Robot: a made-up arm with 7 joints. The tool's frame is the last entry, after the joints.
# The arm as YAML. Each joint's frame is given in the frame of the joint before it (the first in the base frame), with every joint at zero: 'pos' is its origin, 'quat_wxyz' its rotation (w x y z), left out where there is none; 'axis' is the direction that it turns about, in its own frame. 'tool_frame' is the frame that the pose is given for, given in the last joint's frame.
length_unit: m
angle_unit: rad
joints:
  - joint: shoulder
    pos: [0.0, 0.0, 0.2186]
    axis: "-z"
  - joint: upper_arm
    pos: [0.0, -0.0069, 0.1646]
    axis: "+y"
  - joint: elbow
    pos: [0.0, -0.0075, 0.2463]
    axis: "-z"
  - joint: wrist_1
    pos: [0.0, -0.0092, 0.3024]
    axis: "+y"
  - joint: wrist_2
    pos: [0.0, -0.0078, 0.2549]
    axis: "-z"
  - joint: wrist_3
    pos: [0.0, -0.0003, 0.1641]
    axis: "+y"
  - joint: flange
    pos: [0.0, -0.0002, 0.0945]
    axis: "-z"
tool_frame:
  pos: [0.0, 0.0, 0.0]
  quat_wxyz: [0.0, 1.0, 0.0, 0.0]
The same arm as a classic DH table. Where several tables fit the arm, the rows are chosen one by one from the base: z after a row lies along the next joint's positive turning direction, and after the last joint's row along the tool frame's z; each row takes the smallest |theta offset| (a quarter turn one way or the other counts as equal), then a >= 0, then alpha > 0; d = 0 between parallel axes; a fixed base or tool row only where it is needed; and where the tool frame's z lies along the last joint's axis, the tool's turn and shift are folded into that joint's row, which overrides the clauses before.
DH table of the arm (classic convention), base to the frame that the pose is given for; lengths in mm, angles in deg. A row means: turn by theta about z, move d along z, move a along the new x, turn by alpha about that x. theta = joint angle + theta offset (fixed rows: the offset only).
base (fixed): theta_offset 0.00, d 0.0, a 0.0, alpha 180.00
shoulder: theta_offset 0.00, d -383.2, a 0.0, alpha 90.00
upper_arm: theta_offset 0.00, d -14.4, a 0.0, alpha -90.00
elbow: theta_offset 0.00, d -548.7, a 0.0, alpha 90.00
wrist_1: theta_offset 0.00, d -17.0, a 0.0, alpha -90.00
wrist_2: theta_offset 0.00, d -419.0, a 0.0, alpha 90.00
wrist_3: theta_offset 0.00, d -0.5, a 0.0, alpha -90.00
flange: theta_offset 0.00, d -94.5, a 0.0, alpha 0.00

